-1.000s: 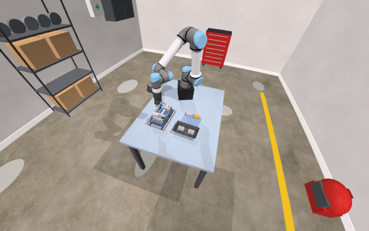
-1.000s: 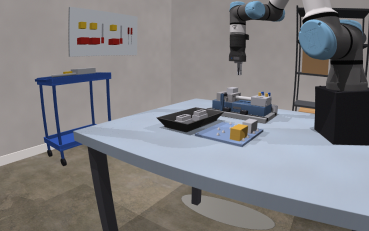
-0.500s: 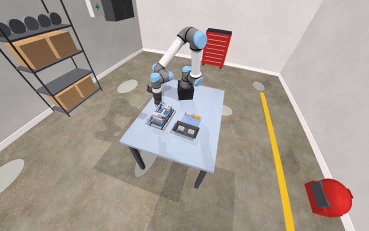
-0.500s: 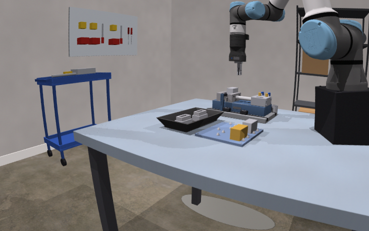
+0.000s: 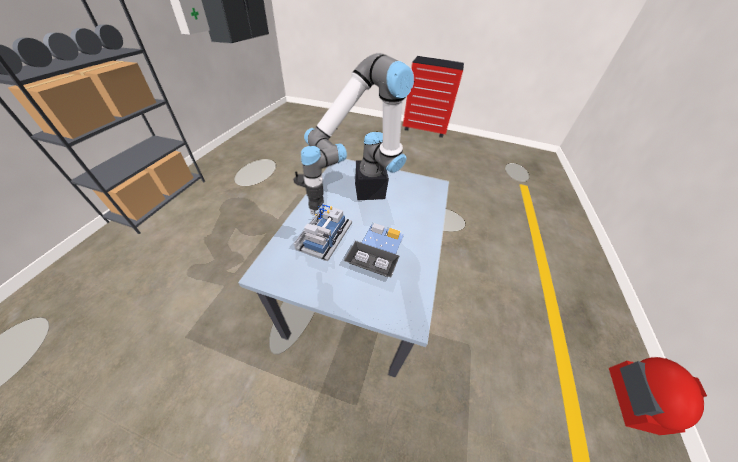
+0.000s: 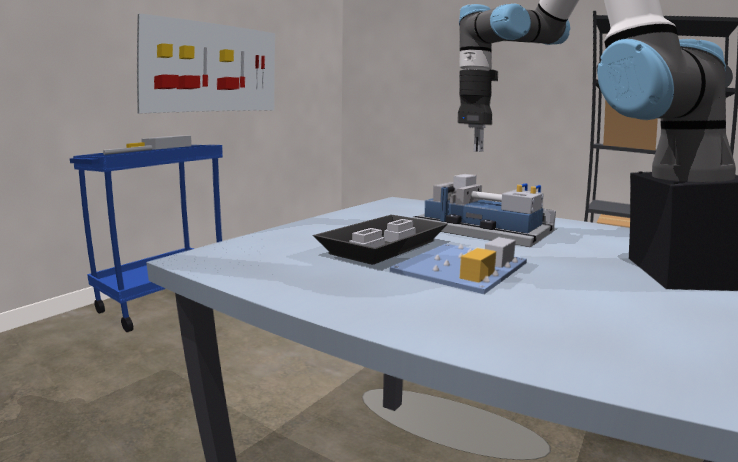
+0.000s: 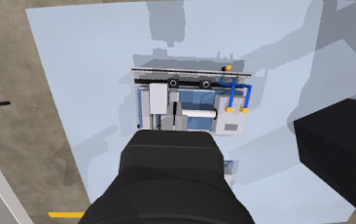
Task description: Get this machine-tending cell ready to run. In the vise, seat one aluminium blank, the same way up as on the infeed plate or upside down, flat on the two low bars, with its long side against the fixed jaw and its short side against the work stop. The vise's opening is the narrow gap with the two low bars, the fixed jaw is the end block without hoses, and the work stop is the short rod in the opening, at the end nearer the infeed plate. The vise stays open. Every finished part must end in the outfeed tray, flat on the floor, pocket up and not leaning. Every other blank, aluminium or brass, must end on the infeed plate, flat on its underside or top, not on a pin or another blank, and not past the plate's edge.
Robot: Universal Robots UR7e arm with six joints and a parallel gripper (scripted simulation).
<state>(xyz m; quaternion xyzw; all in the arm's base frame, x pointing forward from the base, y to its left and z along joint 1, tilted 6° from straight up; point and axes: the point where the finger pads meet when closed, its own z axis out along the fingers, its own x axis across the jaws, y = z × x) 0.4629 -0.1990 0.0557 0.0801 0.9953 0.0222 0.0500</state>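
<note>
The vise lies 160 mm below my hand, 40 mm to the left of it and 30 mm behind it. Also, from my hand: brass blank: 400 mm to the left, 170 mm below, 120 mm behind.
</note>
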